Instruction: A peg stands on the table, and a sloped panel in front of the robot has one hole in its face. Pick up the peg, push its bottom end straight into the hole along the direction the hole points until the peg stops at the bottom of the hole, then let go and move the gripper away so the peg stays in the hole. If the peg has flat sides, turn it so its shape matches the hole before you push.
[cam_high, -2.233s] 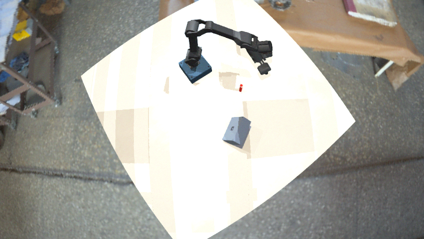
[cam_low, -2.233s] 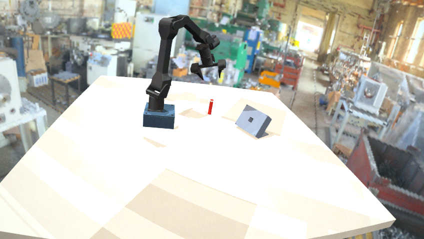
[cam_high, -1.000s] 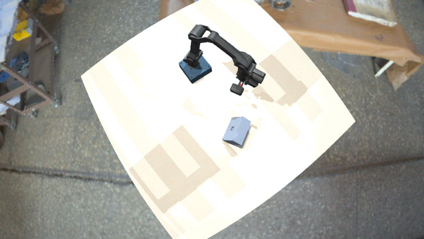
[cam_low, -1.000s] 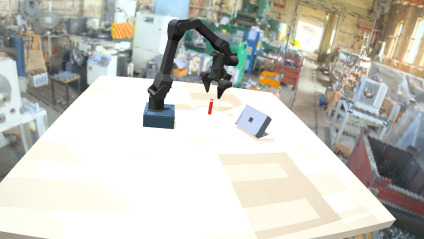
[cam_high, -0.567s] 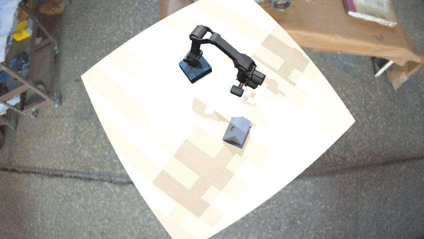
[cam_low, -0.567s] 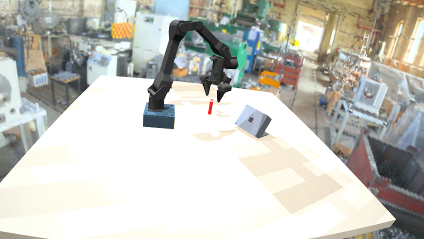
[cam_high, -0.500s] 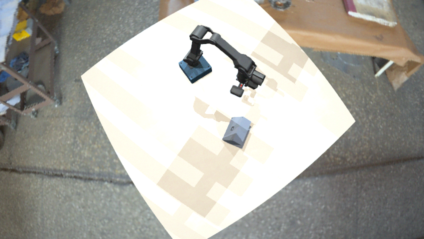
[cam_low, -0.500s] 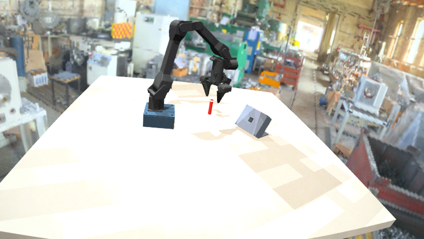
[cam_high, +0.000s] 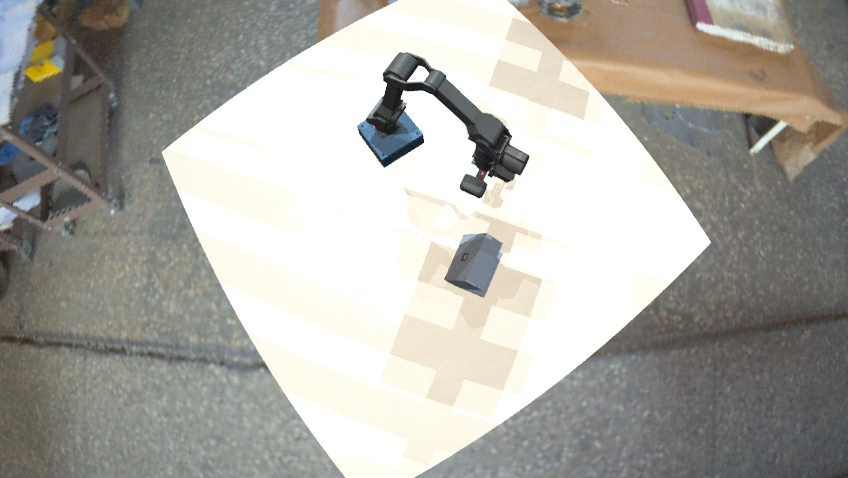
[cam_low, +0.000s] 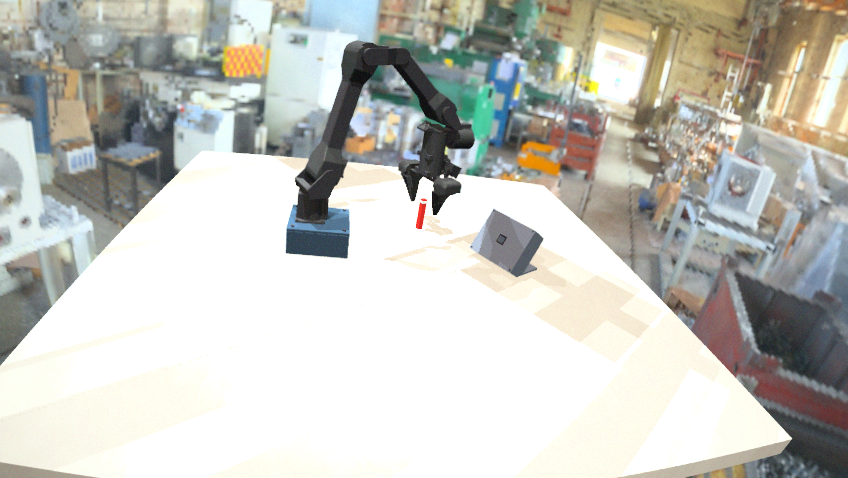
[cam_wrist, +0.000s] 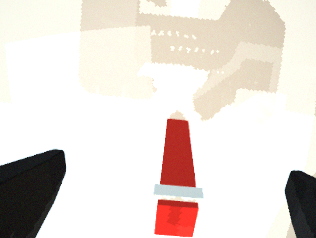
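The red square peg lies right at my gripper tip. Also, from my gripper tip: grey sloped panel 170 mm ahead, 160 mm to the right.
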